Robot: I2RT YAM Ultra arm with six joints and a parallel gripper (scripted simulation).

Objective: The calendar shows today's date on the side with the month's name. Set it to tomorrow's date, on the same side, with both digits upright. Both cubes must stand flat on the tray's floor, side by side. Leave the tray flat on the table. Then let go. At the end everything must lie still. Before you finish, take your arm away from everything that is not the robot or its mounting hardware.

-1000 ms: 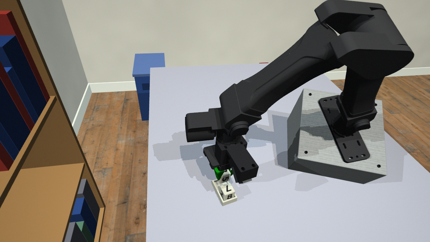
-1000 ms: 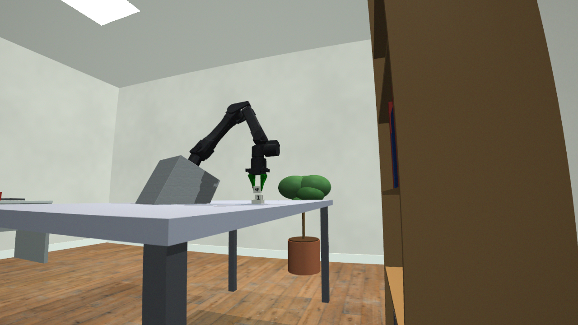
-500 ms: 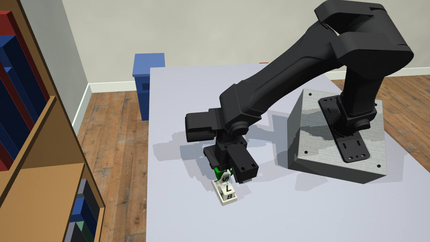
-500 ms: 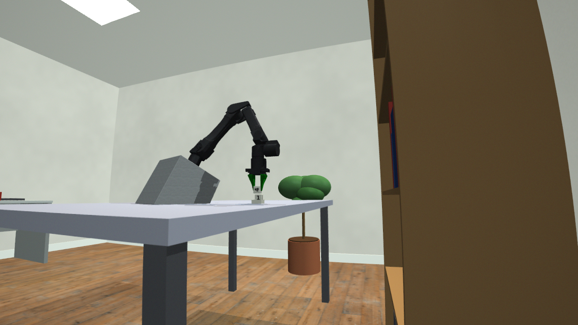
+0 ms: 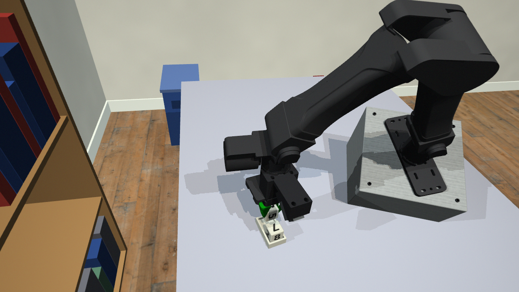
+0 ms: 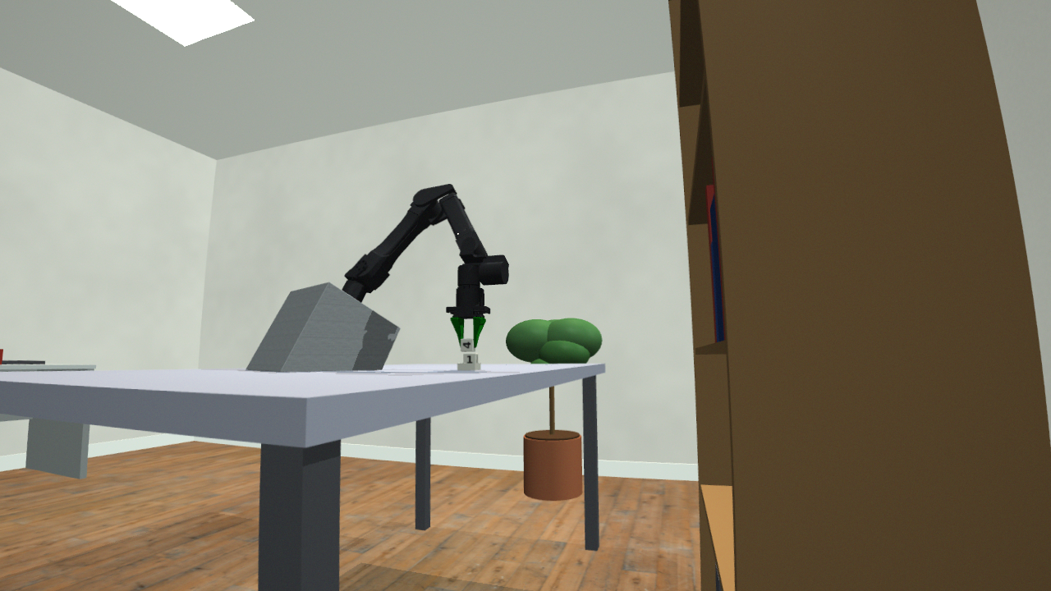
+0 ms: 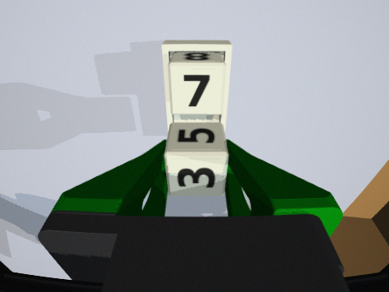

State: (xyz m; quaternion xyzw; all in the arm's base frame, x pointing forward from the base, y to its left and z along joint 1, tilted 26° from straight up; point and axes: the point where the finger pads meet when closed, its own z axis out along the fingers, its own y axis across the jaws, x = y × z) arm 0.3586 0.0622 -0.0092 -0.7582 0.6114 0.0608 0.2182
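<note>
My hand is 1 cm to the right of the tray and 6 cm above it.
</note>
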